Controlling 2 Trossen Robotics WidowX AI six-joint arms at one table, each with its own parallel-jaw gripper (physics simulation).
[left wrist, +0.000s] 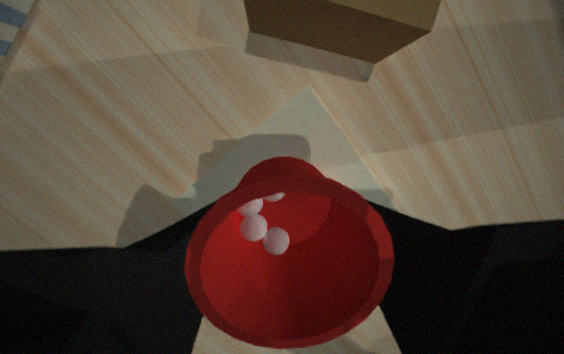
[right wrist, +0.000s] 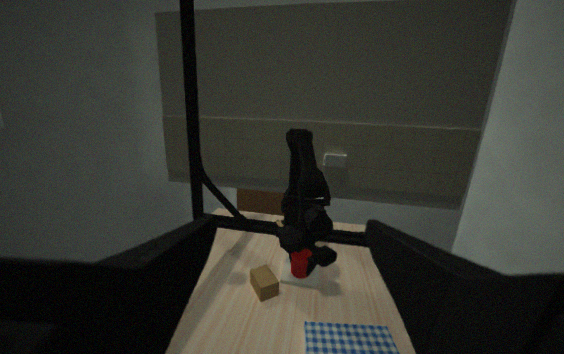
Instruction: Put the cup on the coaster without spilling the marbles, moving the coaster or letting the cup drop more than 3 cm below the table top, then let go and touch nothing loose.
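Seen in the pictures: left gripper, between the fingertips: (left wrist: 283, 201) (right wrist: 299, 269); right gripper, between the fingertips: (right wrist: 291, 225); left arm's base, origin of its link: (right wrist: 290, 223).
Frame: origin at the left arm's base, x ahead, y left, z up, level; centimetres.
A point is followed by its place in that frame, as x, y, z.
Note:
My left gripper (left wrist: 283, 201) @(26.7, -9.3, -0.4) (right wrist: 299, 269) @(26.7, -9.3, -0.4) is shut on the red cup (left wrist: 300, 300) @(25.2, -6.2, 3.0) (right wrist: 300, 265) @(29.1, -10.5, 3.0), its black fingers on either side. Several pale marbles (left wrist: 254, 228) @(27.9, -7.6, 0.4) lie inside the cup, seen through its open mouth in the left wrist view. The pale square coaster (left wrist: 305, 115) @(26.9, -14.2, -1.7) (right wrist: 311, 283) @(31.6, -8.0, -1.7) is below the cup, partly hidden by the cup and fingers. The cup is over the coaster in both views; whether its base touches it I cannot tell. My right gripper is open and empty, far from the cup.
A brown box (left wrist: 320, 30) @(27.6, -18.1, -0.8) (right wrist: 265, 284) @(30.9, -21.3, 1.4) stands on the wooden table (left wrist: 100, 125) @(38.6, -10.0, -2.9) (right wrist: 235, 320) @(34.8, -29.7, -2.9) near the coaster. A blue-and-white checked cloth (right wrist: 350, 340) @(49.4, -9.4, -0.4) lies nearer the right arm; part of it shows at the left wrist view's upper left corner. A dark post (right wrist: 190, 100) @(-16.2, -36.4, 48.0) rises at the left.

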